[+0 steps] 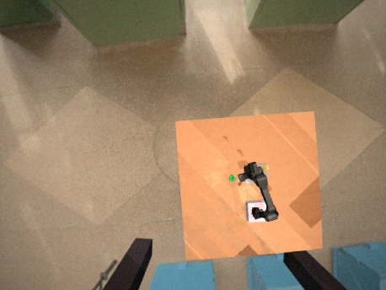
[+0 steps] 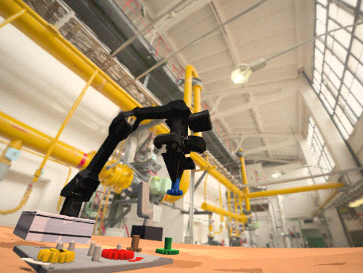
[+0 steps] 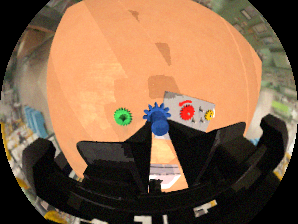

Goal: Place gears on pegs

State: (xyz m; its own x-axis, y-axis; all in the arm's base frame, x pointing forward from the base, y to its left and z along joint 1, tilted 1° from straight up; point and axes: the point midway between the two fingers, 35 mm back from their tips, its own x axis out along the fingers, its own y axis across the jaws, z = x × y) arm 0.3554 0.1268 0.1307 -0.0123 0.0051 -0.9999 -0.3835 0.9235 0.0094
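My gripper tip is now 16 cm above the grey board, 15 cm to the left of it and 3 cm past it. The rest, counted from my gripper tip: blue gear: 1 cm below; green gear: 15 cm below, 8 cm behind, 7 cm to the left; red gear: 15 cm below, 12 cm to the right.
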